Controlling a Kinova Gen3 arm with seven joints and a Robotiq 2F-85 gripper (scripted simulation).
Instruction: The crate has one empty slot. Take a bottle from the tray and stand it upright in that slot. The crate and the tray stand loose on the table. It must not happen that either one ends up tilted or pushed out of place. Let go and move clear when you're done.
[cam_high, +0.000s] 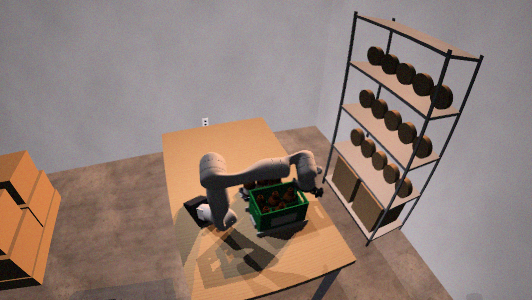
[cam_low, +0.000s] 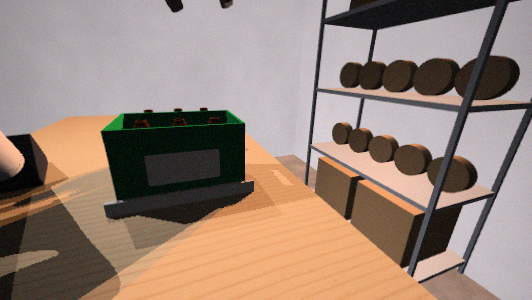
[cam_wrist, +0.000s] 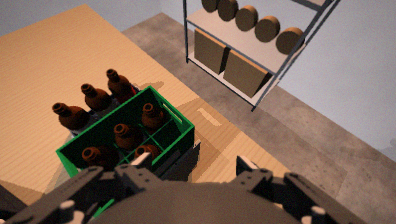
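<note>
Right now my hand is 420 mm to the right of the brown bottle, 290 mm above it and 30 mm short of it. Round my hand: green crate 290 mm below, 190 mm to the left, 10 mm behind; dark tray 420 mm to the left, 360 mm below, 30 mm ahead.
</note>
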